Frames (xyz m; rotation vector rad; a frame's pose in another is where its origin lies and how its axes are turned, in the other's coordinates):
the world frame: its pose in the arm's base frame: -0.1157 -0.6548 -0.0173 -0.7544 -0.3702 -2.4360
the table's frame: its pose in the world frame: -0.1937 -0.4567 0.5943 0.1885 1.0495 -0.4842
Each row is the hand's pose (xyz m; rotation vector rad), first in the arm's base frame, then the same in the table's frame.
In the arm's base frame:
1: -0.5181 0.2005 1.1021 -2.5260 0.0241 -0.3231
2: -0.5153 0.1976 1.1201 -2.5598 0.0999 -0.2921
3: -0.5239 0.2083 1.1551 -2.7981 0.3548 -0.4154
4: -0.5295 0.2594 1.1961 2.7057 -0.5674 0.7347
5: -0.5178 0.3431 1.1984 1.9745 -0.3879 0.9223
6: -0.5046 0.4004 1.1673 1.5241 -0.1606 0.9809
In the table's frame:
1: -0.0006 0.0002 0.9700 0.6321 2.6301 -1.1072
2: -0.0108 0.0087 0.9828 0.6885 2.6030 -1.0376
3: -0.0238 0.0076 1.0181 0.8399 2.7006 -0.5978
4: -0.0540 -0.0293 1.0634 0.8799 2.8866 0.3093
5: -0.0890 -0.1056 1.0729 -0.5028 -2.6960 -1.2476
6: -0.1014 -0.1667 1.0497 -0.0844 -2.3329 -1.6447

